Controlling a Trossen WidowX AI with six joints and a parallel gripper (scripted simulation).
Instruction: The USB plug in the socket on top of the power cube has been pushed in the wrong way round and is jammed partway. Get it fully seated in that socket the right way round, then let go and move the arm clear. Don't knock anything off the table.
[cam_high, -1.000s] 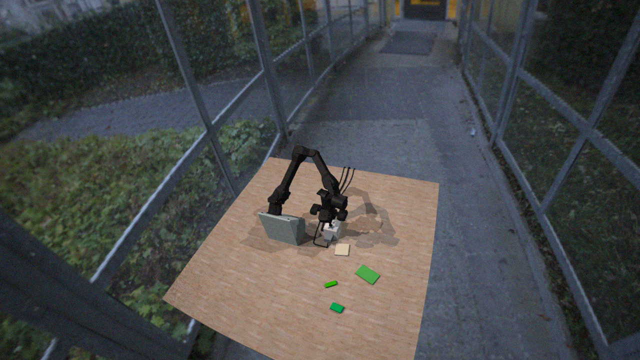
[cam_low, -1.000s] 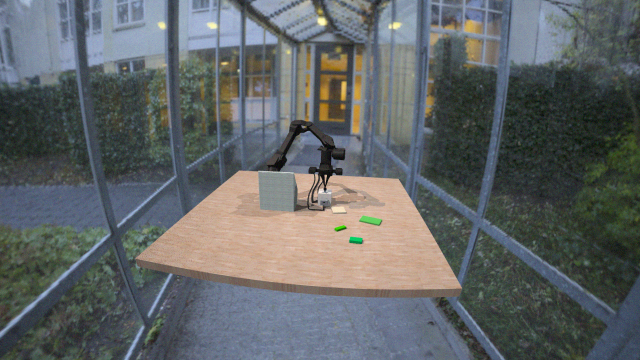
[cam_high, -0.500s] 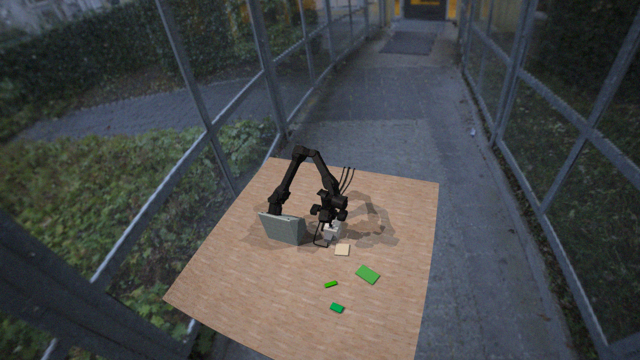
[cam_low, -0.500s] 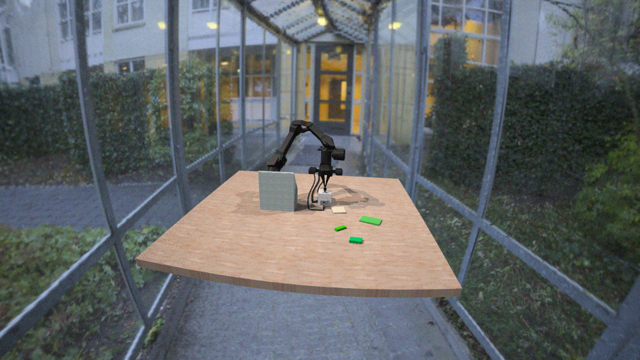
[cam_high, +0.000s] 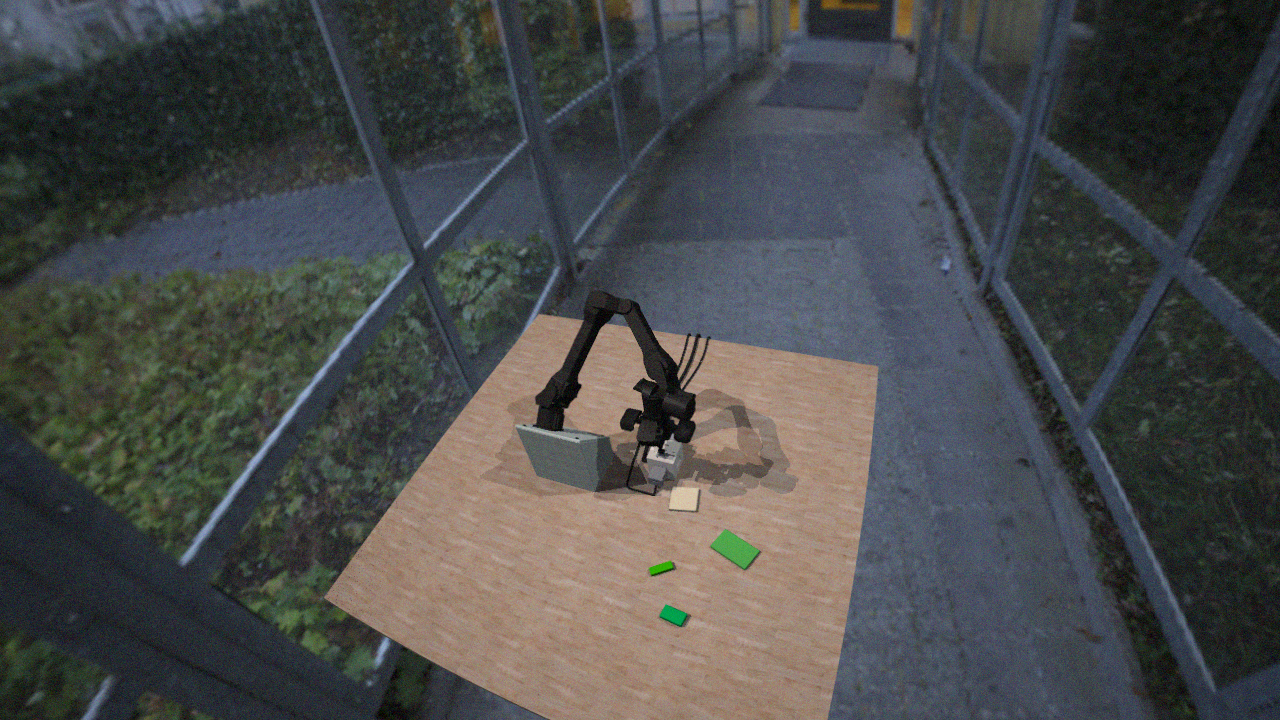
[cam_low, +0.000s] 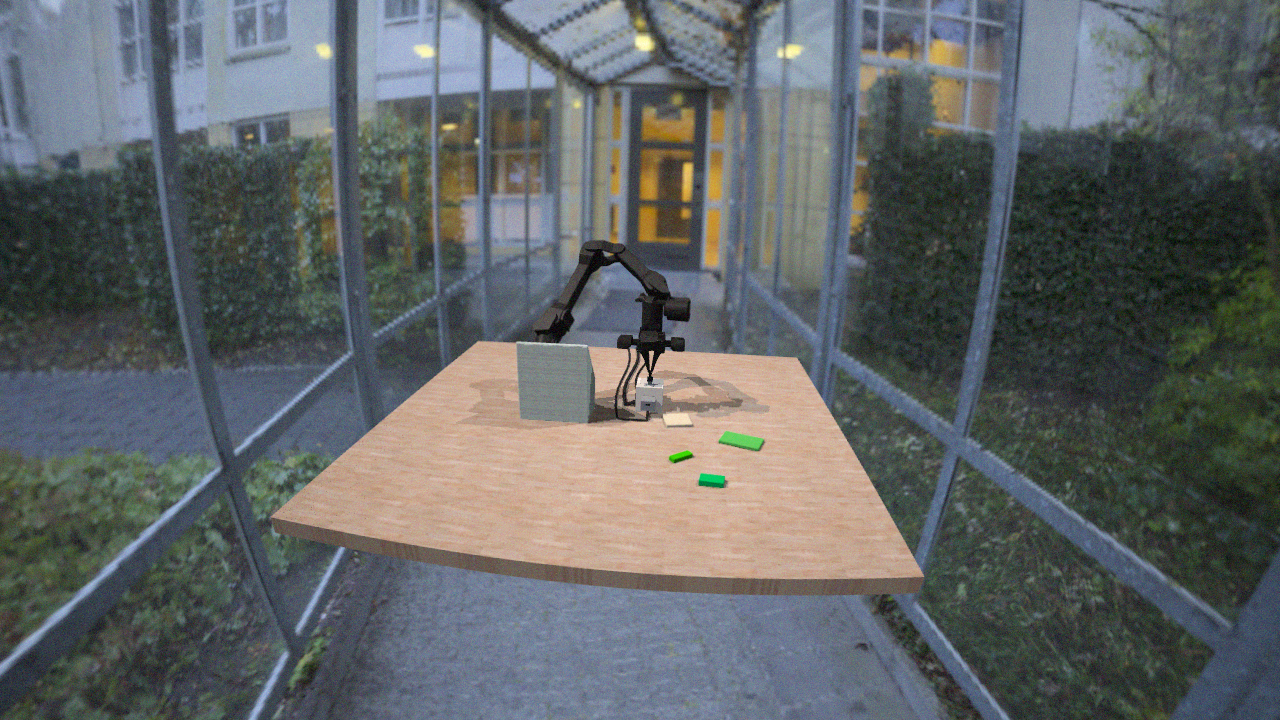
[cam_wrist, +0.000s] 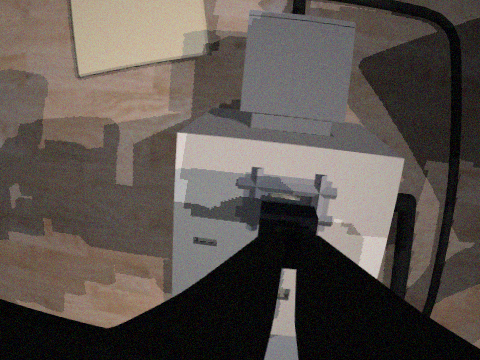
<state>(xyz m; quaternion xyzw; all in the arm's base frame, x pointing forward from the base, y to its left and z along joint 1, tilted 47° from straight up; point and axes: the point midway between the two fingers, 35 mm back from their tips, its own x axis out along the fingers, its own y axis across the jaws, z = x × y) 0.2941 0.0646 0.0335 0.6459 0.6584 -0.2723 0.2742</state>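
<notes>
My gripper tip is 110 mm above the beige tile, 80 mm short of it and 70 mm to the left of it. Also, from my gripper tip: black USB plug 20 mm below; then green plate 260 mm ahead, 180 mm to the right, 110 mm below.
</notes>
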